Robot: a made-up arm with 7 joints. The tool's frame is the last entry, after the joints.
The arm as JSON. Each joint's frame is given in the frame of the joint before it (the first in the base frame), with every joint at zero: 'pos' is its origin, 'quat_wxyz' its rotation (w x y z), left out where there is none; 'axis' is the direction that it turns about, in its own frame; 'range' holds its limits. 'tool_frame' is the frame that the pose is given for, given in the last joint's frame.
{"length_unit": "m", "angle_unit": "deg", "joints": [
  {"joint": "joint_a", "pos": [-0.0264, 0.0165, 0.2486], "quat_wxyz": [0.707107, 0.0, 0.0, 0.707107], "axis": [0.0, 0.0, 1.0], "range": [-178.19, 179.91]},
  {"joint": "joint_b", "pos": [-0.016, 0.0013, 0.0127], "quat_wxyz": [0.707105, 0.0, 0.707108, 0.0], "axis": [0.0, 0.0, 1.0], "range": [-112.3, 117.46]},
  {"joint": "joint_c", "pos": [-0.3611, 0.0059, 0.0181], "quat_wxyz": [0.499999, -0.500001, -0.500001, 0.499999], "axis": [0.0, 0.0, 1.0], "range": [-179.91, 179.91]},
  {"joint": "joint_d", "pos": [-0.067, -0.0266, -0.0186], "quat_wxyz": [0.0, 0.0, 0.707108, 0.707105], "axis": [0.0, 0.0, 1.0], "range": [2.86, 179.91]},
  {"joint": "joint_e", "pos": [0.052, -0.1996, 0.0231], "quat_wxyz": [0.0, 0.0, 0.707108, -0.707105], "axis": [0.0, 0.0, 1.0], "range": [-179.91, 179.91]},
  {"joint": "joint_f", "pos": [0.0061, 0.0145, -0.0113], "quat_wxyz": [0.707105, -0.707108, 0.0, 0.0], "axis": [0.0, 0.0, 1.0], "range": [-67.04, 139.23]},
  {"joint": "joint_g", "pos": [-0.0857, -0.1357, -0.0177], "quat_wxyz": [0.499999, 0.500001, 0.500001, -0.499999], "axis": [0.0, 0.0, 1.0], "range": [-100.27, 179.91]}
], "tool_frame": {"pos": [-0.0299, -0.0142, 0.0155], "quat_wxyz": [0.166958, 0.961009, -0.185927, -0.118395]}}
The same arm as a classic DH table. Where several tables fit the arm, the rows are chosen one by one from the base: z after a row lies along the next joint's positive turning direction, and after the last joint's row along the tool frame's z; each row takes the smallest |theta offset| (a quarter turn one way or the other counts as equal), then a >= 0, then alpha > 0; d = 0 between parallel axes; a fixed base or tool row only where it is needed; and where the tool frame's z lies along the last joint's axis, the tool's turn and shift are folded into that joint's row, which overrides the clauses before.
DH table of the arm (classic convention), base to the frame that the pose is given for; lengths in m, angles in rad. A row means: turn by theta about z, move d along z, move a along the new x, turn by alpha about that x. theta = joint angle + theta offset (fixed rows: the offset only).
base (fixed): theta offset -0.5586  d 0.0000  a -0.0311  alpha 0.0000
joint_a: theta offset 0.5586  d 0.2613  a -0.0013  alpha -1.5708
joint_b: theta offset 0.0000  d 0.0021  a -0.0059  alpha 1.5708
joint_c: theta offset 0.0000  d 0.3425  a 0.0670  alpha 1.5708
joint_d: theta offset 0.0000  d -0.0035  a 0.0520  alpha 1.5708
joint_e: theta offset 0.0000  d 0.1883  a -0.0061  alpha 1.5708
joint_f: theta offset 0.0000  d -0.0032  a 0.0857  alpha -1.5708
joint_g: theta offset 0.7629  d 0.2231  a -0.0104  alpha 2.7293
tool (fixed): theta offset -0.4257  d 0.0784  a 0.0000  alpha 0.0000
Joint limits (rad, base to tool): -3.1100..3.1400 -1.9600..2.0501 -3.1400..3.1400 0.0499..3.1400 -3.1400..3.1400 -1.1701..2.4300 -1.7500..3.1400

